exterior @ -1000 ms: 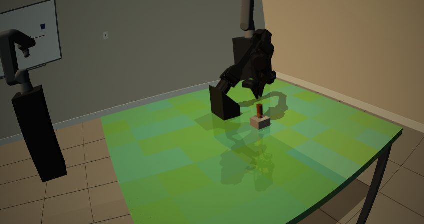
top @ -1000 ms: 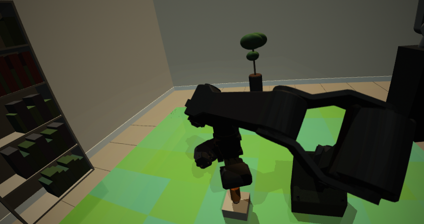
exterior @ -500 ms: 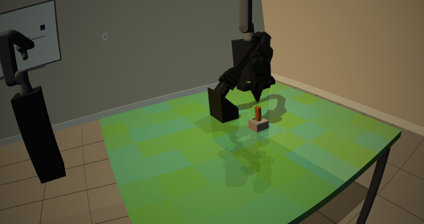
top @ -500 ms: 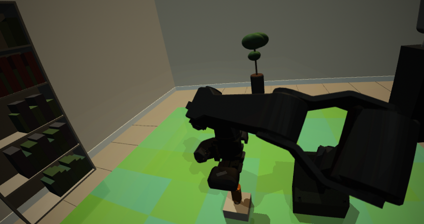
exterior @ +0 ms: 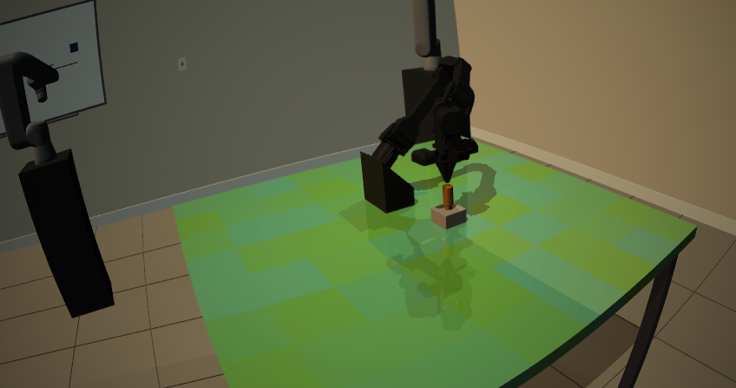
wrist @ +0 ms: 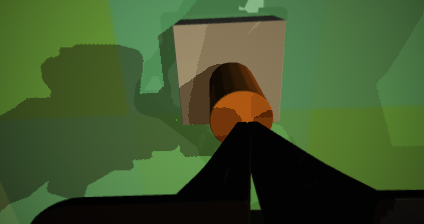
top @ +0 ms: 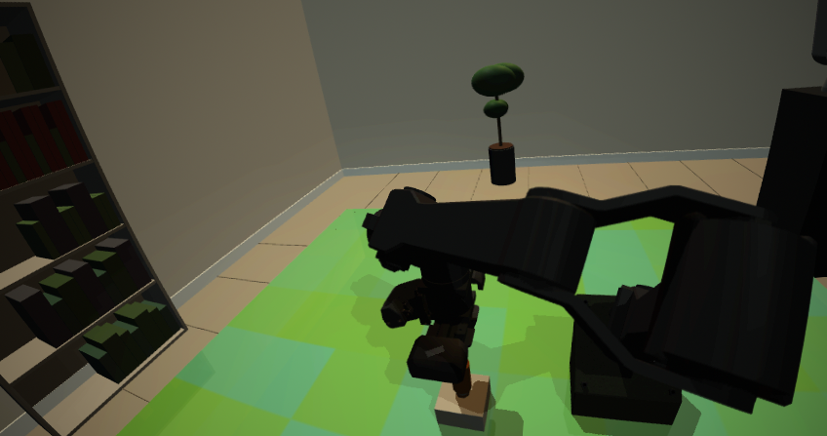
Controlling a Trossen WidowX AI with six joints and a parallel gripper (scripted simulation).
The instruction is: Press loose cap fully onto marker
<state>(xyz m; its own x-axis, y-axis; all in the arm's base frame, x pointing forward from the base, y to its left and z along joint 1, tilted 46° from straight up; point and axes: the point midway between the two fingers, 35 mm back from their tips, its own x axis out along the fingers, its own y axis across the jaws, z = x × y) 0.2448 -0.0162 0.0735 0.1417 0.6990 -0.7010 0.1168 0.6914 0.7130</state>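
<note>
The tan holder block is 100 mm below my gripper tip. The rest, counted from my gripper tip: orange cap: 40 mm below.
</note>
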